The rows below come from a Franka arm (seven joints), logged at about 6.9 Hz.
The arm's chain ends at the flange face. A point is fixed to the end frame.
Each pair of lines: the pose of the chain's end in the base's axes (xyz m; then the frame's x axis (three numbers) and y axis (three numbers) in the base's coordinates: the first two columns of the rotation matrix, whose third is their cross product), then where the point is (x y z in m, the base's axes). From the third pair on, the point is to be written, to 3 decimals.
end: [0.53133, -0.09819, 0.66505, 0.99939, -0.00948, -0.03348, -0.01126, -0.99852, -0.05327]
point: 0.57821 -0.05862 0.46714
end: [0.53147, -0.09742, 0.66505, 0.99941, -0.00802, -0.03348, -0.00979, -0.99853, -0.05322]
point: 0.57829 -0.05779 0.46713
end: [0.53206, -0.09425, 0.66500, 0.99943, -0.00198, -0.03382, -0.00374, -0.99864, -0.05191]
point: 0.579 -0.055 0.467
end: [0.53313, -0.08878, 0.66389, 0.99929, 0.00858, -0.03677, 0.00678, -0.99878, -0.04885]
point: 0.579 -0.049 0.466
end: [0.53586, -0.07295, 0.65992, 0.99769, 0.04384, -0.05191, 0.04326, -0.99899, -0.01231]
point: 0.577 -0.039 0.460
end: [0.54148, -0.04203, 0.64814, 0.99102, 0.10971, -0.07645, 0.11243, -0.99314, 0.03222]
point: 0.576 -0.015 0.446
